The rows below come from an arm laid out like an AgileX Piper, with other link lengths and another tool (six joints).
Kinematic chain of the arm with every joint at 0, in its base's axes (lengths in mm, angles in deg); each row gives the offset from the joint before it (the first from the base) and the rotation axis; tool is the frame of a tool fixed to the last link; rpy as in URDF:
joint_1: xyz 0 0 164.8 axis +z
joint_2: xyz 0 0 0 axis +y
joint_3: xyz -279.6 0 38.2 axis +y
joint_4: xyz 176 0 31.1 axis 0.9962 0 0.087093
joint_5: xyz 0 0 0 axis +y
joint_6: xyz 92.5 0 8.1 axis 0.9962 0 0.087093
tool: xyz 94.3 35 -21.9 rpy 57.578 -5.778 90.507
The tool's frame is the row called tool.
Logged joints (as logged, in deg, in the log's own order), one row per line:
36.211 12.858 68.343 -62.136 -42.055 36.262
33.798 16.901 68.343 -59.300 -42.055 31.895
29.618 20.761 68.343 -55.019 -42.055 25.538
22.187 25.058 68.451 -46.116 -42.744 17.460
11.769 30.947 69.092 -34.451 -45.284 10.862
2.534 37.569 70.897 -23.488 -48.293 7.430
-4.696 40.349 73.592 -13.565 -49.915 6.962
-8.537 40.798 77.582 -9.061 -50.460 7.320
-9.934 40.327 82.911 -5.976 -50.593 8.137
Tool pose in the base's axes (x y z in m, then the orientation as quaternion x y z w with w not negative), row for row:
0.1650 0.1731 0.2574 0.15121 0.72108 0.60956 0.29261
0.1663 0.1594 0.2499 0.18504 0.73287 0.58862 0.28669
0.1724 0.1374 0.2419 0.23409 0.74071 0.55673 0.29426
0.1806 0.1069 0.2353 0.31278 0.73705 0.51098 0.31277
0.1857 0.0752 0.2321 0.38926 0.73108 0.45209 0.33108
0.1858 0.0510 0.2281 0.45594 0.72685 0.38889 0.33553
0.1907 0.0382 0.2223 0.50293 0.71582 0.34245 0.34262
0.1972 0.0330 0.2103 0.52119 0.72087 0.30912 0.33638
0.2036 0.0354 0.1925 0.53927 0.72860 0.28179 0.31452
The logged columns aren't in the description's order. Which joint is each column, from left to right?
Columns, left to right: joint_4, joint_5, joint_2, joint_6, joint_3, joint_1.
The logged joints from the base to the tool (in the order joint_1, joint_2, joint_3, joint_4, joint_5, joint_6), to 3 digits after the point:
36.262 68.343 -42.055 36.211 12.858 -62.136
31.895 68.343 -42.055 33.798 16.901 -59.300
25.538 68.343 -42.055 29.618 20.761 -55.019
17.460 68.451 -42.744 22.187 25.058 -46.116
10.862 69.092 -45.284 11.769 30.947 -34.451
7.430 70.897 -48.293 2.534 37.569 -23.488
6.962 73.592 -49.915 -4.696 40.349 -13.565
7.320 77.582 -50.460 -8.537 40.798 -9.061
8.137 82.911 -50.593 -9.934 40.327 -5.976

